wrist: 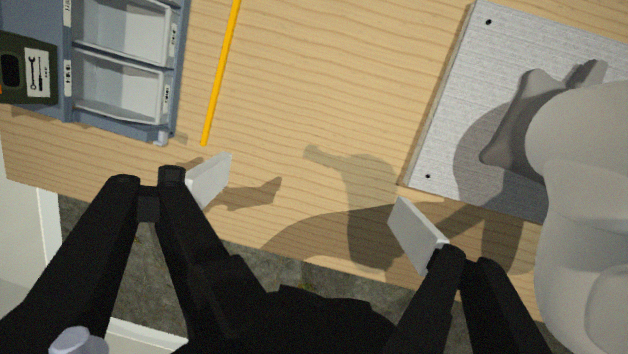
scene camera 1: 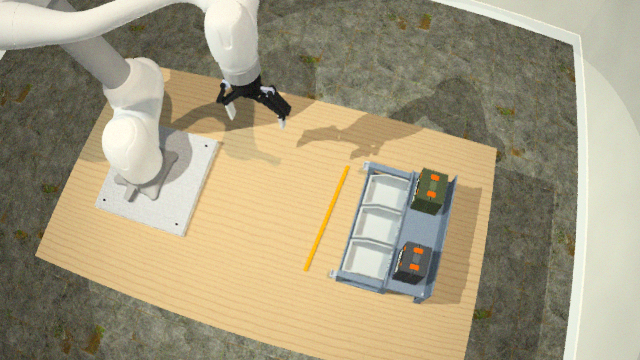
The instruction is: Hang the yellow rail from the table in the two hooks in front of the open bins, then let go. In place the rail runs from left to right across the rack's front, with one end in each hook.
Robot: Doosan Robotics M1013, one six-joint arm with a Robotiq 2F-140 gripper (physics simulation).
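Pixels of known places: gripper, fingertip midpoint: point(wrist: 313, 190) point(scene camera 1: 258, 120); arm's base at its link origin: point(wrist: 543, 134) point(scene camera 1: 146, 168).
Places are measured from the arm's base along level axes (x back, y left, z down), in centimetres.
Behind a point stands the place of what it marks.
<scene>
The yellow rail point(scene camera 1: 326, 219) @[x -62.6, y 7.2, z 2.2 cm] point(wrist: 219, 75) @[x -62.2, y 12.0, z 2.2 cm] lies on the table, in front of the rack and apart from it, roughly parallel to the rack's front. The blue-grey rack point(scene camera 1: 422, 227) @[x -91.0, y 12.2, z -7.0 cm] point(wrist: 30, 17) @[x -90.6, y 13.6, z -7.0 cm] holds three open white bins. One hook point(scene camera 1: 367, 165) @[x -68.7, y 27.4, z -2.4 cm] point(wrist: 161, 138) @[x -68.6, y 27.2, z -2.2 cm] is at the rack's upper front corner in the scene view, the other hook point(scene camera 1: 333, 274) @[x -71.1, y -9.4, z -2.3 cm] at its lower front corner. Both hooks hold nothing. My gripper point(scene camera 1: 257, 122) @[x -38.2, y 16.6, z -28.1 cm] point(wrist: 313, 190) @[x -38.2, y 16.6, z -28.1 cm] is wide open and empty, above the table's back edge in the scene view, up and left of the rail and apart from it.
A green case point(scene camera 1: 430, 191) @[x -89.0, y 19.5, z -16.7 cm] point(wrist: 30, 70) @[x -85.2, y 20.9, z -11.0 cm] and a dark grey case point(scene camera 1: 413, 263) @[x -90.3, y -2.9, z -19.0 cm] stand on the rack behind the bins. The arm's base stands on a grey metal plate point(scene camera 1: 192, 200) @[x -20.6, y -3.7, z 0.6 cm] point(wrist: 450, 125) @[x -16.8, y 4.9, z 0.2 cm] at the left of the wooden table point(scene camera 1: 240, 280) @[x -45.4, y -20.8, z 3.2 cm] point(wrist: 320, 65) @[x -44.0, y 3.3, z 3.2 cm]. The arm's shadow falls across the table.
</scene>
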